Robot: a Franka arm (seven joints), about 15 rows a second.
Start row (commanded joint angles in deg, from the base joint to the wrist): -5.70 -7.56 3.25 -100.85 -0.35 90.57 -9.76
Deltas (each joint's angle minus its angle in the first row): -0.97 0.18 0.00 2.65 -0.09 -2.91 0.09; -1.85 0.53 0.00 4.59 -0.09 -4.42 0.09; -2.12 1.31 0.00 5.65 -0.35 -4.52 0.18; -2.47 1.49 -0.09 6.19 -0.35 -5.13 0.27; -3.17 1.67 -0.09 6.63 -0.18 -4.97 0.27; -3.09 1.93 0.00 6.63 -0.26 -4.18 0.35; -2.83 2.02 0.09 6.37 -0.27 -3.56 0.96; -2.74 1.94 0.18 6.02 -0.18 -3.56 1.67; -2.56 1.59 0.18 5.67 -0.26 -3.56 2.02; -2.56 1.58 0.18 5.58 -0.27 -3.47 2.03; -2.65 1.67 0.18 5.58 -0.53 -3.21 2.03; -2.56 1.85 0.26 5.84 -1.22 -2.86 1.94
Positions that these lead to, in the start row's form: -6.67 -7.38 3.25 -98.20 -0.44 87.66 -9.67; -7.55 -7.03 3.25 -96.26 -0.44 86.15 -9.67; -7.82 -6.25 3.25 -95.20 -0.70 86.05 -9.58; -8.17 -6.07 3.16 -94.66 -0.70 85.44 -9.49; -8.87 -5.89 3.16 -94.22 -0.53 85.60 -9.49; -8.79 -5.63 3.25 -94.22 -0.61 86.39 -9.41; -8.53 -5.54 3.34 -94.48 -0.62 87.01 -8.80; -8.44 -5.62 3.43 -94.83 -0.53 87.01 -8.09; -8.26 -5.97 3.43 -95.18 -0.61 87.01 -7.74; -8.26 -5.98 3.43 -95.27 -0.62 87.10 -7.73; -8.35 -5.89 3.43 -95.27 -0.88 87.36 -7.73; -8.26 -5.71 3.51 -95.01 -1.57 87.71 -7.82
